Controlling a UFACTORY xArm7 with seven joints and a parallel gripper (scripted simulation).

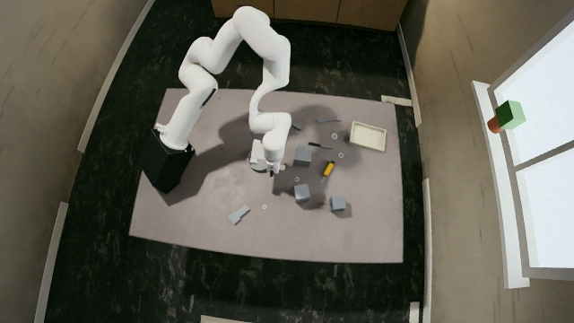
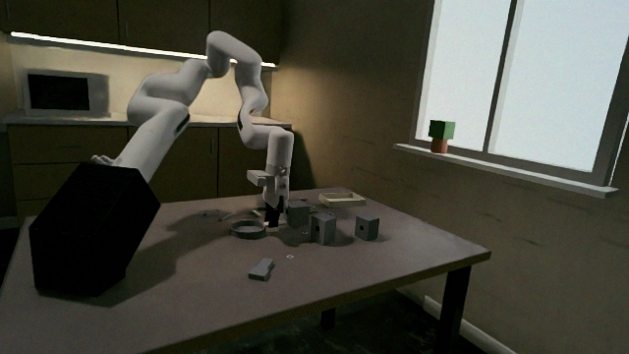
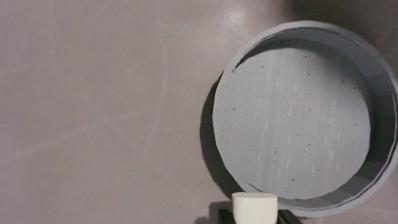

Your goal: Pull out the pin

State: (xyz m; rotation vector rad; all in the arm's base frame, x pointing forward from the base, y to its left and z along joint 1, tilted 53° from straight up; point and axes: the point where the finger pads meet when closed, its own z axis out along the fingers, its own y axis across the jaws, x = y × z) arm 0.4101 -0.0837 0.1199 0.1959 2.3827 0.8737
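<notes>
Right now the round grey dish is 7 cm behind my hand, 3 cm to the left of it and 4 cm below it. Round my hand: cream tray 41 cm ahead, 23 cm to the left, 4 cm below.
</notes>
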